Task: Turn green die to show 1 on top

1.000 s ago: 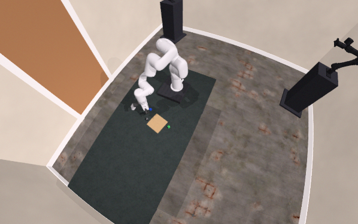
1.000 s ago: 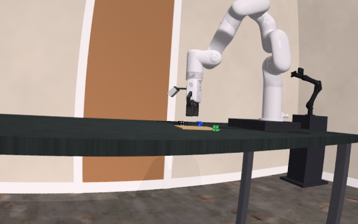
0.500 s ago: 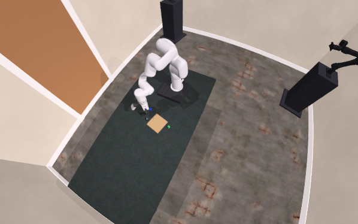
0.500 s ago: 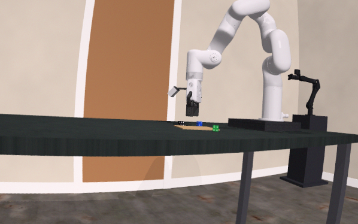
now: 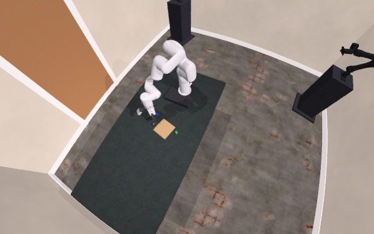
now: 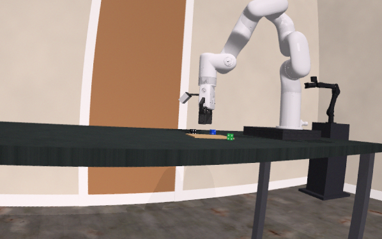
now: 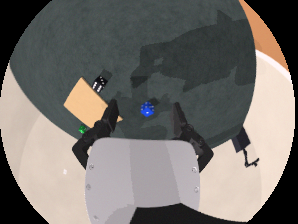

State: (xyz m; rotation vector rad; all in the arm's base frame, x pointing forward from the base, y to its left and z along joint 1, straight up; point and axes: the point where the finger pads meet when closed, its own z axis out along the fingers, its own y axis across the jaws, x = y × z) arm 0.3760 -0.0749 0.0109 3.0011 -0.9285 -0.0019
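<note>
Now: the blue die 4 cm below my hand, 3 cm behind it and 1 cm to the left of it. Also, from my hand: tan mat: 16 cm to the left, 5 cm below, 4 cm ahead; then green die: 27 cm to the left, 4 cm below, 1 cm ahead; then black die: 7 cm ahead, 5 cm to the left, 4 cm below.
</note>
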